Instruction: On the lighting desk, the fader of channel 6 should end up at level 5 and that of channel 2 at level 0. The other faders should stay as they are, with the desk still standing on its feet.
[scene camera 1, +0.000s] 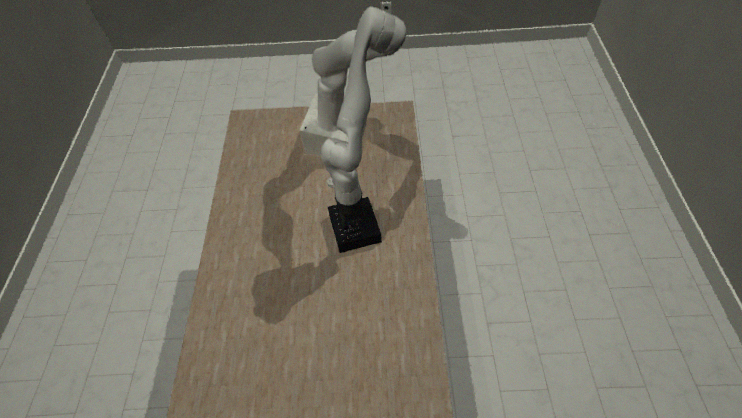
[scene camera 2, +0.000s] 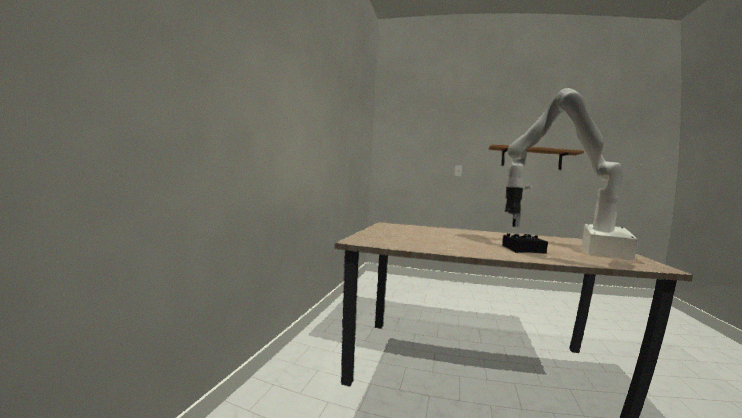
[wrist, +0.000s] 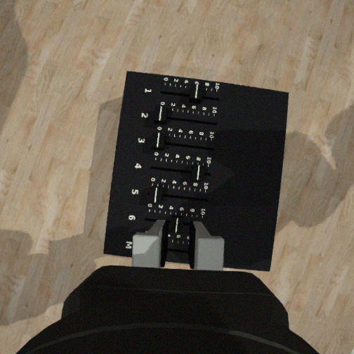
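Seen in the pictures: gripper, fingertip midpoint: (scene camera 1: 352, 223) (scene camera 2: 515, 226); arm's base at its link origin: (scene camera 1: 330, 122) (scene camera 2: 602, 229).
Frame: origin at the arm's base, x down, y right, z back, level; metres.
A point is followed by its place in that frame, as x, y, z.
The black lighting desk (scene camera 1: 369, 228) @(0.059, -0.061, -0.462) (scene camera 2: 529, 245) @(0.079, -0.089, -0.424) (wrist: 245, 200) lies flat on the table. In the wrist view, the channel 6 fader (wrist: 176, 225) stands about level 5, and the channel 2 fader (wrist: 161, 114) stands at level 0. Fader 1 (wrist: 196, 91) is near 6, fader 3 (wrist: 158, 140) near 0, fader 4 (wrist: 198, 173) near 8 and fader 5 (wrist: 156, 195) near 1. My gripper (scene camera 2: 515, 225) @(0.009, -0.007, -0.466) (wrist: 178, 236) is partly open and empty, raised above the desk, its fingers framing fader 6 from above. The fingers partly cover the M row; its knob is unclear.
The desk stands on the wooden table (scene camera 1: 311, 353) @(0.114, 0.182, -0.818) (scene camera 2: 415, 241) @(0.114, 0.030, -0.933), in front of the arm's white base block (scene camera 1: 315, 137) @(0.014, 0.064, -0.051) (scene camera 2: 610, 244) @(0.053, -0.105, -0.025). A brown wall shelf (scene camera 2: 550, 151) is behind the arm in scene camera 2.
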